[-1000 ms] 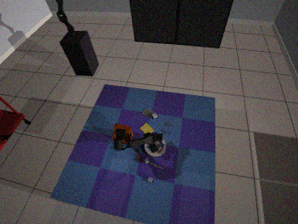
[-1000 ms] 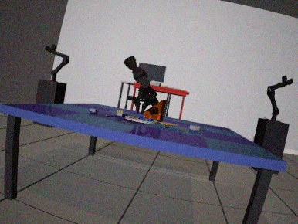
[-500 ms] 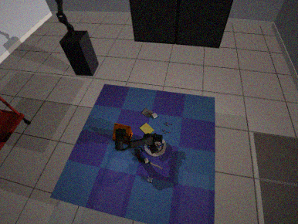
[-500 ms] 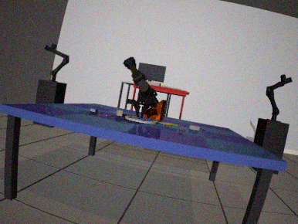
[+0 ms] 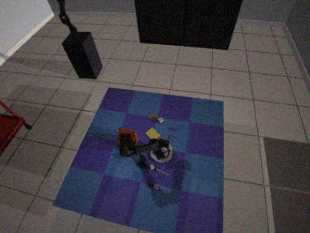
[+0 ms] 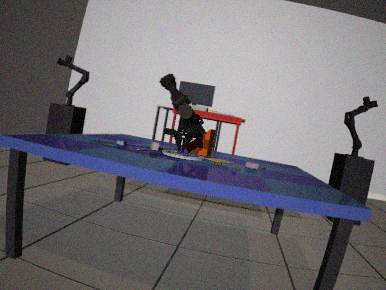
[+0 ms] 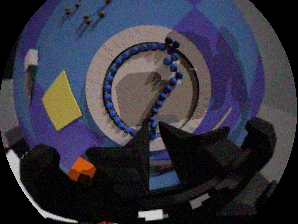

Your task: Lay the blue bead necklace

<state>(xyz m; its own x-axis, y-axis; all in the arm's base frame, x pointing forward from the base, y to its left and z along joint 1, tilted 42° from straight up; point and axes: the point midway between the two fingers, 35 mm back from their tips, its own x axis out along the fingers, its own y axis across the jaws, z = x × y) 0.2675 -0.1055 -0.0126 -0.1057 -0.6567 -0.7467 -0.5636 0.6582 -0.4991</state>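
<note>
Now: the round white bead board 40 mm ahead of my gripper tip, 20 mm to the left of it and 10 mm below it. From my gripper tip the other things lie so: red-handled tool 90 mm behind, 100 mm to the right, 10 mm below; then yellow card 70 mm behind, 190 mm to the left, 10 mm below; then thin pale stick 70 mm ahead, 160 mm to the right, 10 mm below.
</note>
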